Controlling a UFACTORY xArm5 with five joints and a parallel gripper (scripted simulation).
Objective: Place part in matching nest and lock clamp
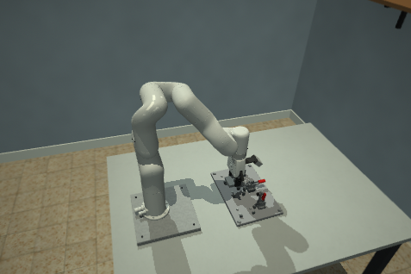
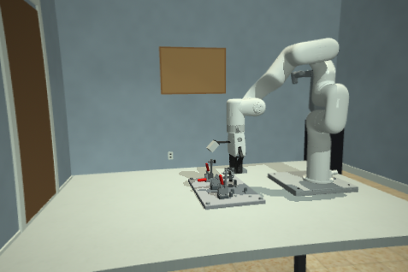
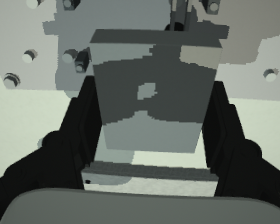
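Right now the grey fixture plate is 50 mm ahead of my hand, 20 mm to the right of it and 100 mm below it. Also, from my hand: grey part 10 mm below.
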